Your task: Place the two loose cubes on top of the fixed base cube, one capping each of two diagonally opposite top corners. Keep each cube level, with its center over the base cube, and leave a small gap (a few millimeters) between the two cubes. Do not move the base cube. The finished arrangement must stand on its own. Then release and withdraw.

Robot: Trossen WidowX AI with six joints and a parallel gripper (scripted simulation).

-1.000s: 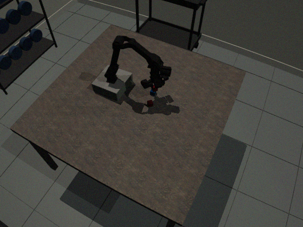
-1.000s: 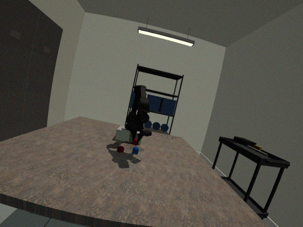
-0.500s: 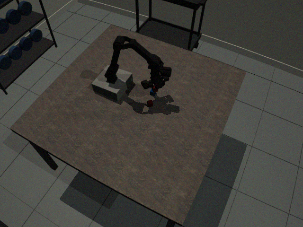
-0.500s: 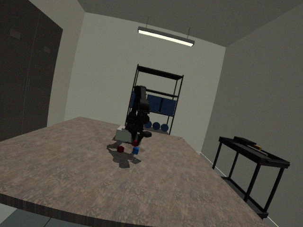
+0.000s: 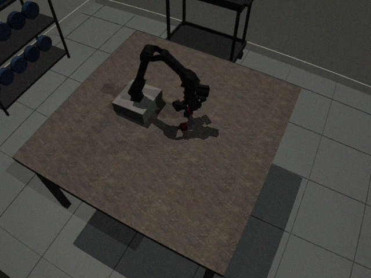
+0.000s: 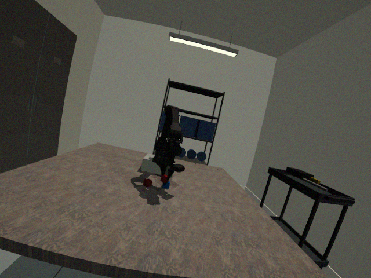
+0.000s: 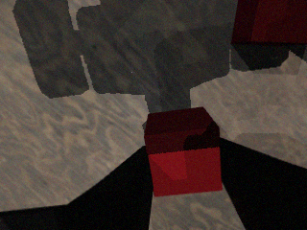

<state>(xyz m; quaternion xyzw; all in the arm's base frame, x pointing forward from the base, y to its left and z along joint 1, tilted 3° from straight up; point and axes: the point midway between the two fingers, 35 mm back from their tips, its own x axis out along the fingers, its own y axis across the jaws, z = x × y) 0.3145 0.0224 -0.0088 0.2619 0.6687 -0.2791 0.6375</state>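
Right now the blue cube is 4 cm below my gripper tip, 2 cm to the left of it and 1 cm behind it.
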